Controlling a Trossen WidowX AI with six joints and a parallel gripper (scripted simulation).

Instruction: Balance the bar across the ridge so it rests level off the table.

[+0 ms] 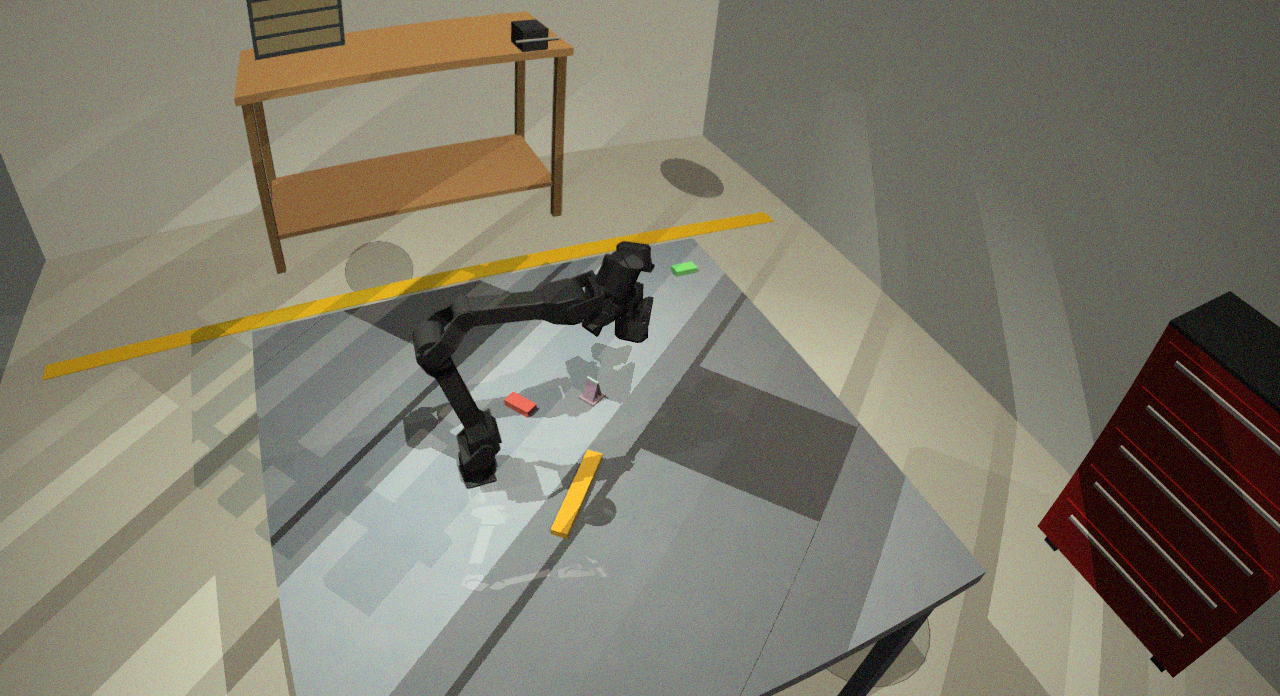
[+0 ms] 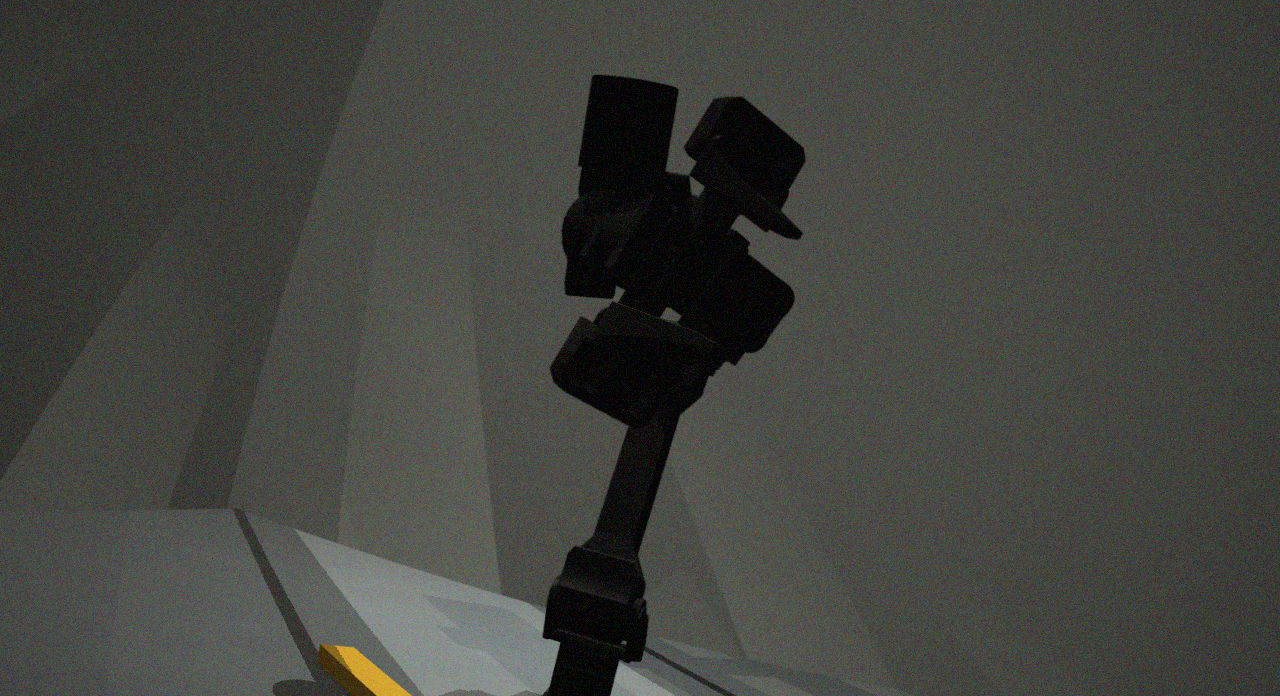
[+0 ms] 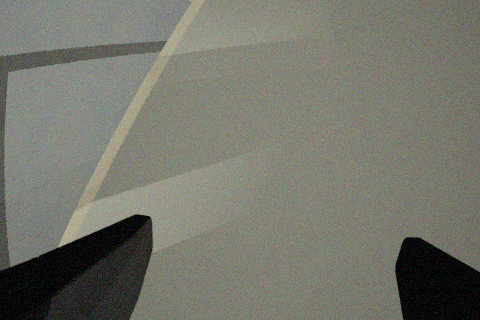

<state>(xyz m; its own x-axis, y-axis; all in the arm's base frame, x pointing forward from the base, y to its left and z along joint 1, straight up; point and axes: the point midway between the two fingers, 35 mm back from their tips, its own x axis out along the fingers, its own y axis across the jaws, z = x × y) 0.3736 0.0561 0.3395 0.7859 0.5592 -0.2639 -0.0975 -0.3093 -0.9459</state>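
My gripper tip is 230 mm past the yellow bar, 200 mm to the left of it and 320 mm above it. Also, from my gripper tip: red block (250 mm behind, 80 mm to the left, 320 mm below); green block (340 mm ahead, 420 mm to the left, 320 mm below).
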